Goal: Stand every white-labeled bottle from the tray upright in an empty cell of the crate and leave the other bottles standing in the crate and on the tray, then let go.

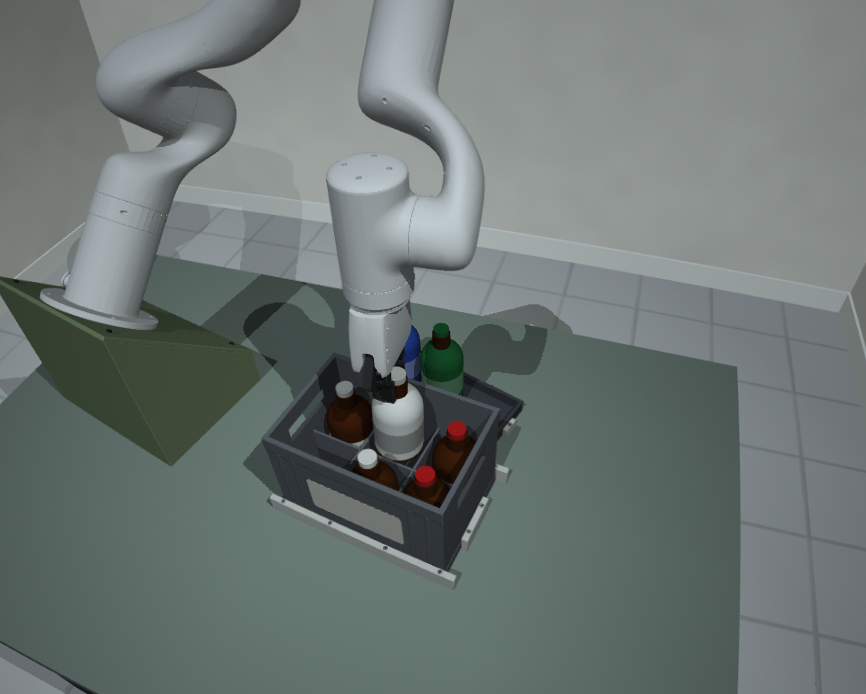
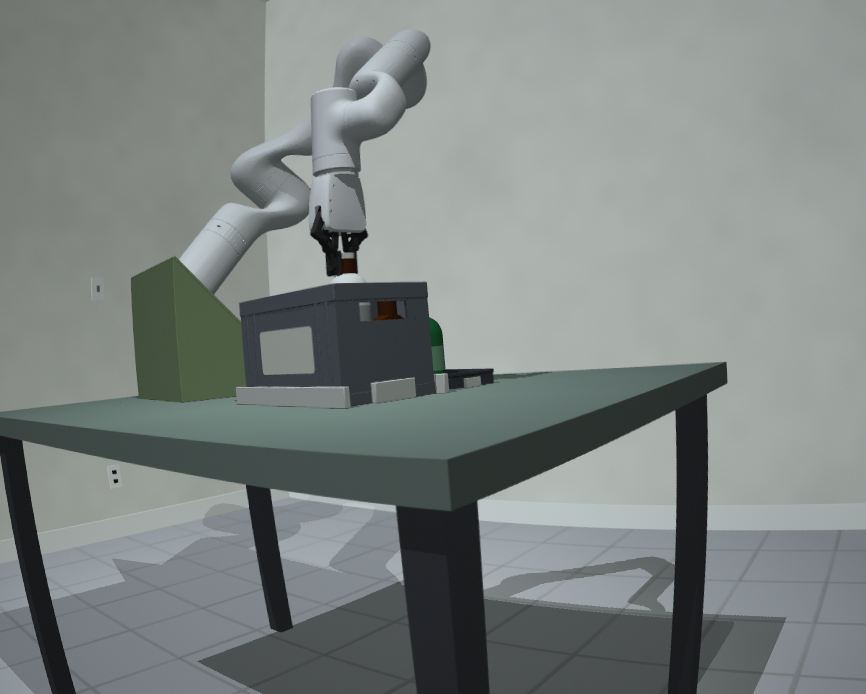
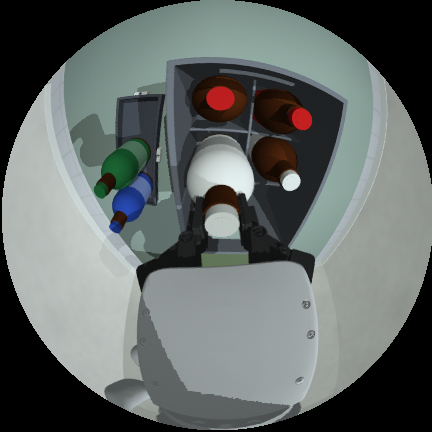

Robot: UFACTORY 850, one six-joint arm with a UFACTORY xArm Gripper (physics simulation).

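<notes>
My gripper (image 1: pixel 393 390) (image 2: pixel 343 263) (image 3: pixel 221 206) is shut on the neck of a white bottle (image 1: pixel 398 419) (image 2: pixel 349 279) (image 3: pixel 220 167) with a grey-white cap. The bottle is upright, its lower part inside the grey crate (image 1: pixel 462 516) (image 2: pixel 383 354) (image 3: pixel 170 100), over the tray-side middle. It stands higher than the crate's bottles; its base is partly hidden. Two red-capped brown bottles (image 1: pixel 451 455) (image 3: pixel 277 110) and white-capped brown bottles (image 1: pixel 349 419) (image 3: pixel 275 159) stand in the crate. A green bottle (image 1: pixel 440 359) (image 2: pixel 436 347) (image 3: pixel 120 168) and a blue bottle (image 1: pixel 412 354) (image 3: pixel 129 202) stand on the dark tray (image 1: pixel 519 406) (image 3: pixel 132 115).
Crate walls and thin dividers (image 3: pixel 250 105) surround the bottle's lower part. Pale stop strips (image 1: pixel 361 538) (image 2: pixel 292 396) lie along the crate's foot. The green robot pedestal (image 1: pixel 173 390) (image 2: pixel 173 339) stands beside the crate on the green table (image 1: pixel 614 506) (image 2: pixel 506 412).
</notes>
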